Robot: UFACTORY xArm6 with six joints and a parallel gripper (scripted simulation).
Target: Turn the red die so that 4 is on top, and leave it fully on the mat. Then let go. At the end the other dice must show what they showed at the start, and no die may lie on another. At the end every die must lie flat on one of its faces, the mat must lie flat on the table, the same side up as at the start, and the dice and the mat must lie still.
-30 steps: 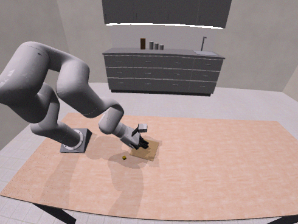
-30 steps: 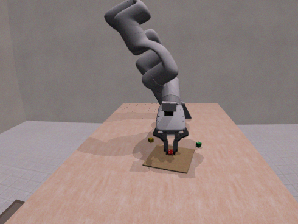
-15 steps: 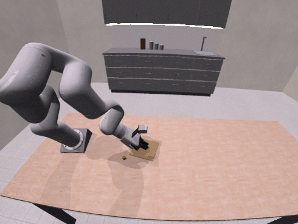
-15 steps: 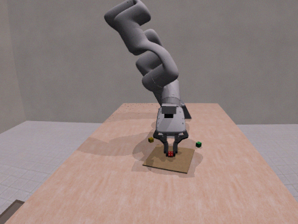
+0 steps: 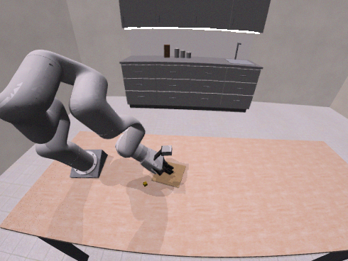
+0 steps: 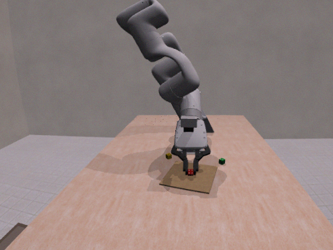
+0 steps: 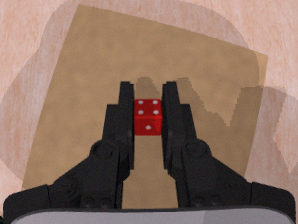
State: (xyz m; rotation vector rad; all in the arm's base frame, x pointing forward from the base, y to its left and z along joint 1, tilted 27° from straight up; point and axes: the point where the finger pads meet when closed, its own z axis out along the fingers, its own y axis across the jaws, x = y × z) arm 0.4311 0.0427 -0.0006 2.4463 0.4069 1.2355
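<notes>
The red die is 1 cm ahead of my hand and 1 cm below it. The rest, counted from my hand: green die: 8 cm behind, 10 cm to the left, 2 cm below; yellow die: 10 cm behind, 9 cm to the right, 2 cm below; mat: 3 cm below.
</notes>
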